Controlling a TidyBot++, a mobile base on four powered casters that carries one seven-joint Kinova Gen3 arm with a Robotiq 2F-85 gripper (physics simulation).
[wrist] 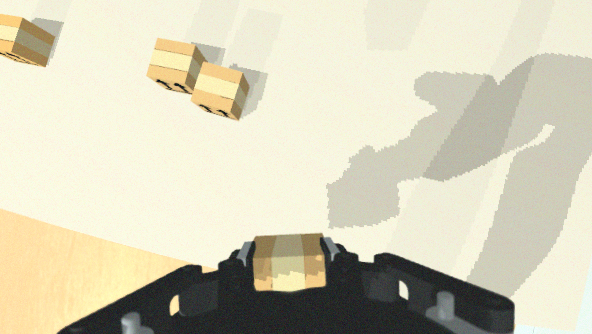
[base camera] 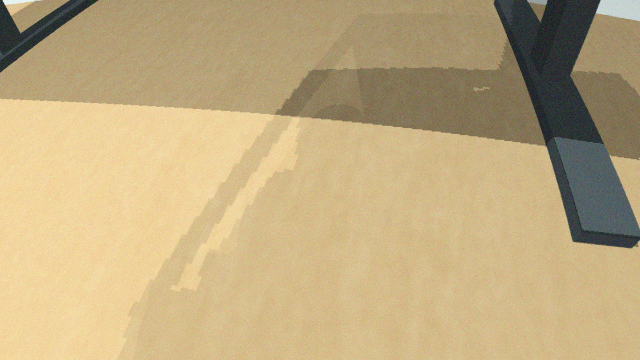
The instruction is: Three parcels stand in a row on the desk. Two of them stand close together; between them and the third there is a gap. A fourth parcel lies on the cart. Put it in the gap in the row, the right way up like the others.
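Places are measured from the arm's base along level axes (x ahead, y left, z up), in millimetres.
Pixels of known places: gripper, fingertip midpoint: point(wrist: 288, 253).
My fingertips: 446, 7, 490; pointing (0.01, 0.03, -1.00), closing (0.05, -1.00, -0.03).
Behind a point stands the place of what it marks, as x, y, z.
In the wrist view, three tan parcels with pale tape bands stand in a row on the cream desk point(wrist: 125, 160) {518, 239, 324}. The parcel at the far left point(wrist: 31, 44) {680, 375, 352} is cut off by the frame edge. A gap separates it from the middle parcel point(wrist: 172, 62) {634, 150, 374}, which stands close to the right parcel point(wrist: 219, 89) {599, 91, 374}. Black marks show low on their near faces. My gripper point(wrist: 288, 253) {446, 7, 490} is shut on the fourth parcel point(wrist: 290, 272) {441, 6, 511}, held above the desk, nearer the camera than the row. Its pale band shows; no black marks are visible on it. The cart does not show.
The desk's near edge crosses the lower left of the wrist view, with wooden floor point(wrist: 60, 250) {142, 1071, -396} beyond it. Shadows of the arm fall on the desk at right. In the base view, a dark metal leg with a foot point(base camera: 595, 185) stands on the right; another dark bar point(base camera: 45, 31) {1006, 757, -381} is upper left.
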